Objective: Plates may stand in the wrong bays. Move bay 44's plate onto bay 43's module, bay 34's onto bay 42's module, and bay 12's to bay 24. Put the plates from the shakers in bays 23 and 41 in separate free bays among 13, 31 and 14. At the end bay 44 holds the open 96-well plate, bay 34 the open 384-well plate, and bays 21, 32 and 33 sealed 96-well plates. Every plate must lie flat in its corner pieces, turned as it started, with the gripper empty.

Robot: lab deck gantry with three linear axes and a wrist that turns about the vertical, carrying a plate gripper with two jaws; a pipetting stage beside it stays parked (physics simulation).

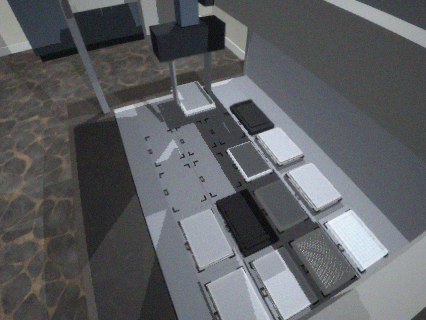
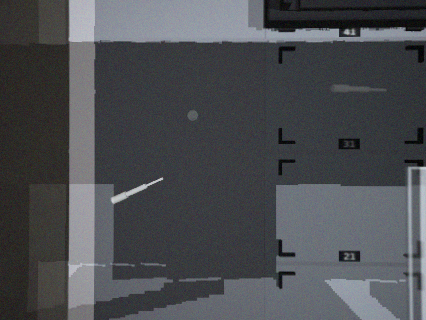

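Where they show: gripper, fingertip midpoint: (image 1: 192,96); robot's base, origin of the base link: (image 1: 146,138).
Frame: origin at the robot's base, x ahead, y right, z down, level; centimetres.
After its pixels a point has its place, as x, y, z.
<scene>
My gripper (image 1: 192,97) {6.4, -15.0, -16.0} is shut on a light sealed plate (image 1: 198,104) {11.0, -15.0, -16.5} (image 2: 418,215) {0.0, -17.7, -15.6}, held raised near bay 21 at the far end. Bay 21's corner pieces (image 2: 285,247) {0.3, -11.2, 0.0} show no seated plate. Black shaker blocks stand at bay 41 (image 1: 252,117) {7.9, -35.7, -2.4} (image 2: 345,14) {5.0, -32.3, -1.9} and bay 23 (image 1: 246,221) {40.3, -14.6, -2.4}, with no light plate visible on them. Light plates lie at bays 13 (image 1: 206,238) {39.8, -4.3, -1.5}, 14 (image 1: 236,295) {53.8, -4.7, -2.9}, 24 (image 1: 283,285) {56.4, -14.3, -2.9}, 32 (image 1: 249,160) {23.4, -25.4, -1.4}, 33 (image 1: 280,205) {39.9, -25.1, -1.4}, 42 (image 1: 280,145) {23.6, -36.1, -3.3} and 43 (image 1: 314,186) {39.8, -35.8, -3.3}. Bay 34 has a many-welled open plate (image 1: 322,260) {56.0, -25.2, -2.7}; bay 44 has a white plate (image 1: 356,239) {55.9, -36.3, -2.0}.
A thin pointed tool shape (image 2: 357,89) {6.9, -26.1, -0.5} lies within bay 31's corner pieces (image 2: 285,136) {0.3, -21.8, 0.0}. Another pointed tool (image 2: 136,191) {-13.8, -16.6, -0.5} and a small round spot (image 2: 192,115) {-8.6, -23.7, -0.4} show left of the bays. A slanted post (image 1: 86,60) {-20.7, 10.2, -20.5} stands at the far left, and a grey wall (image 1: 320,115) {22.8, -49.9, -9.9} runs along the right.
</scene>
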